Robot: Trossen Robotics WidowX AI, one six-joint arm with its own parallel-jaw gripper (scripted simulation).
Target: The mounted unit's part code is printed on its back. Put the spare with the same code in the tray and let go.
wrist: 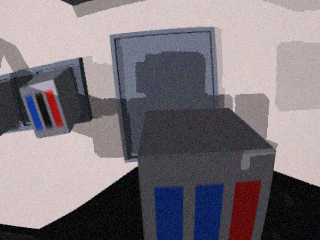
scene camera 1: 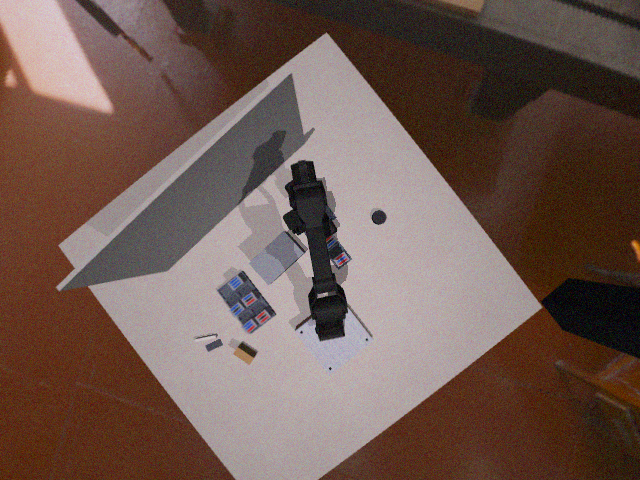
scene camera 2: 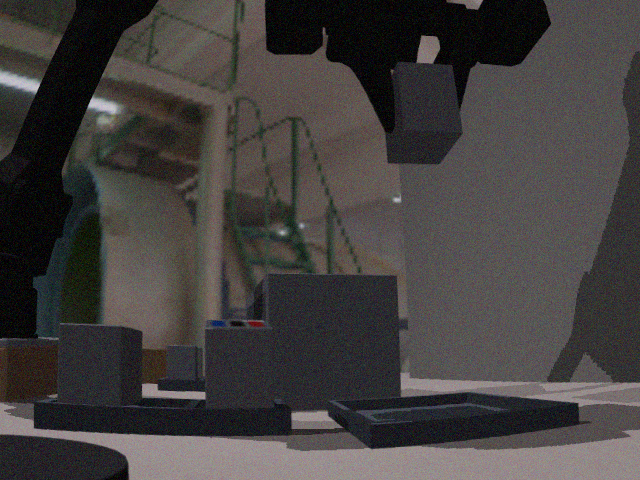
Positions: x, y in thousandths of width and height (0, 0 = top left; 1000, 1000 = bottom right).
Labels:
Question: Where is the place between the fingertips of the gripper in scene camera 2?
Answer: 657, 274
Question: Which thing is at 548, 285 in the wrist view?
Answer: A dark tray.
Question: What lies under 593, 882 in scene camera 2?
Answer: A dark tray.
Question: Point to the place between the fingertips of the gripper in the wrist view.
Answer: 602, 731

